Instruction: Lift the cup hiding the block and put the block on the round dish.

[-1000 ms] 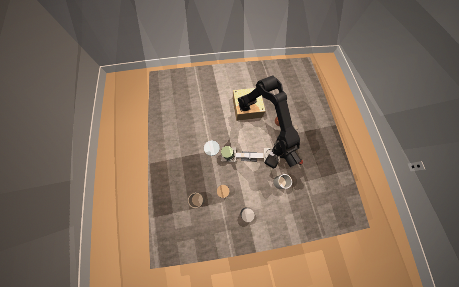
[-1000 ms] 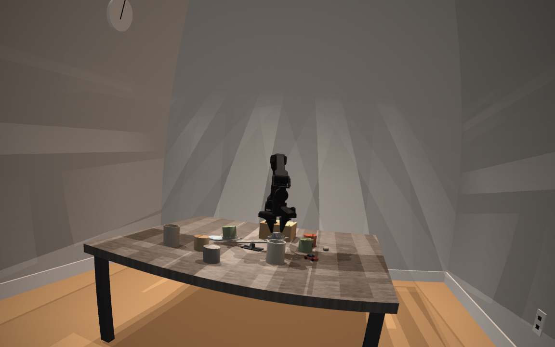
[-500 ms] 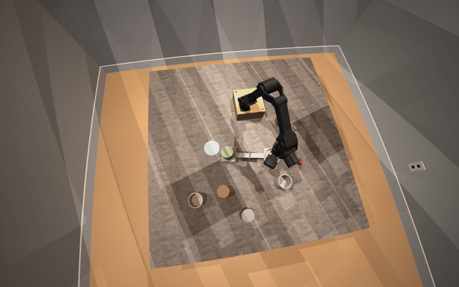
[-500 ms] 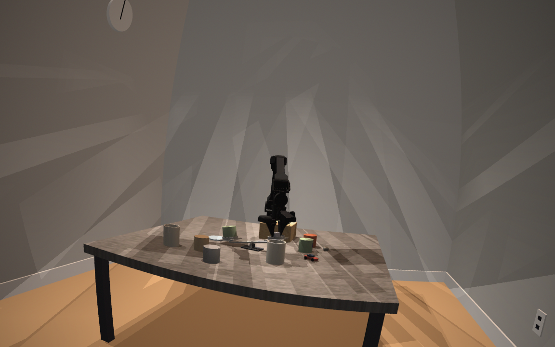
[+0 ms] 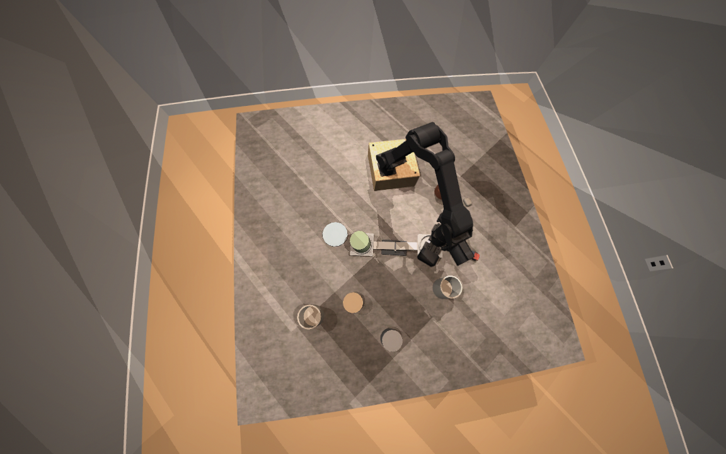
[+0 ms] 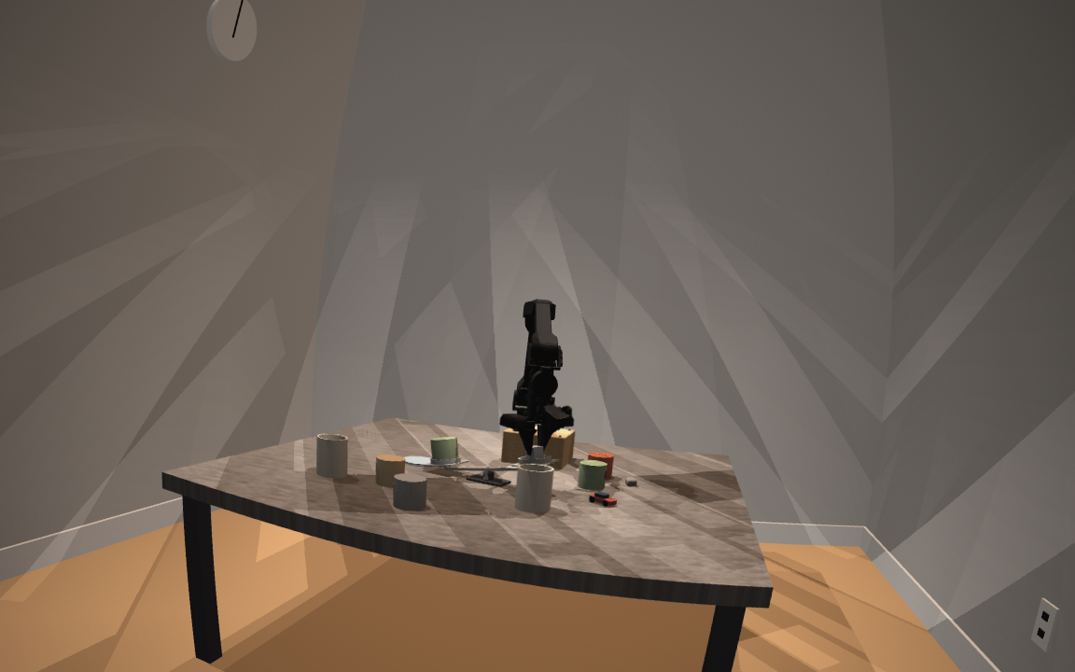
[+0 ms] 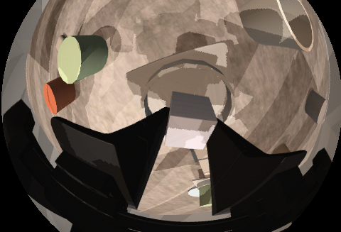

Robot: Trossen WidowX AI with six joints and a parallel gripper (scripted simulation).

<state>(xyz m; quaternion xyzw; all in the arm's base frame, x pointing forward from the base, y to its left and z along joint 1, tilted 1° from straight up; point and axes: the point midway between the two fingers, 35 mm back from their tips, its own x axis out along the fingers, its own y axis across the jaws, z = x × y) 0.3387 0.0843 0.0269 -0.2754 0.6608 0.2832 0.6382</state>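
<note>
The round dish is 340 mm to the right of my gripper tip, 140 mm behind it and 90 mm below it. Round my gripper tip: grey block: 10 mm above; red toy car: 180 mm to the left, 80 mm below, 60 mm ahead; orange-red cylinder: 220 mm behind, 130 mm to the left, 50 mm below.
</note>
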